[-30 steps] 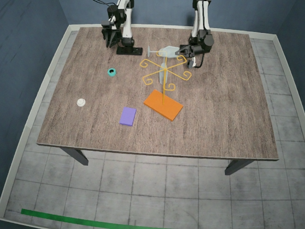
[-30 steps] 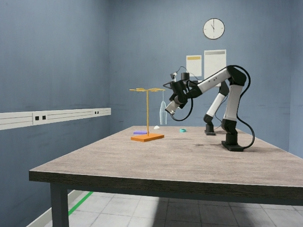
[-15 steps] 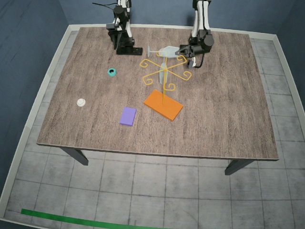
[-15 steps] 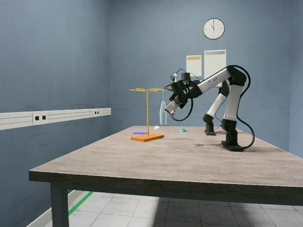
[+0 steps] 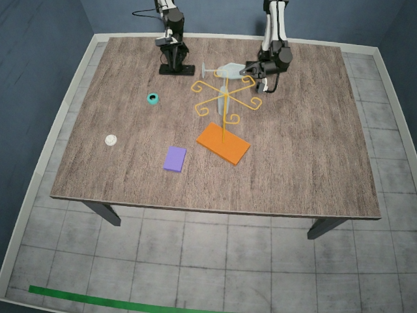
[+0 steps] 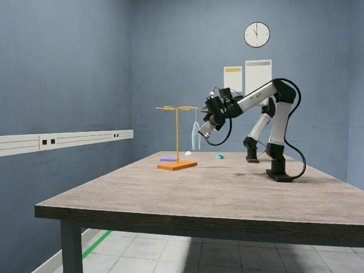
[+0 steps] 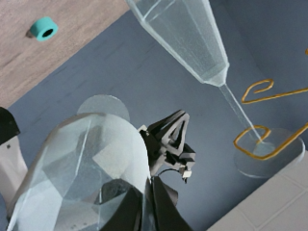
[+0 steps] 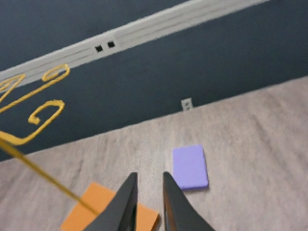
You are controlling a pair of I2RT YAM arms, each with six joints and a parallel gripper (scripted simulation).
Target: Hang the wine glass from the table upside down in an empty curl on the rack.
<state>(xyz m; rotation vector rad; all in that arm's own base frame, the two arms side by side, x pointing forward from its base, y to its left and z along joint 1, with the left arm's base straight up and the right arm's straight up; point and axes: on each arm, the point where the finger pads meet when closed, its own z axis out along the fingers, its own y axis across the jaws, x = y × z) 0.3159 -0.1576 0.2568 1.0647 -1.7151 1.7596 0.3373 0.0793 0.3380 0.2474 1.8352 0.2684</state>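
Observation:
The narrow glass lies 80 mm to the right of my left hand, 80 mm ahead of it and 10 mm below it. From my left hand the other things lie so: white round piece (620 mm to the right, 250 mm below, 140 mm ahead); yellow wire rack (190 mm ahead, 90 mm below, 80 mm to the right).

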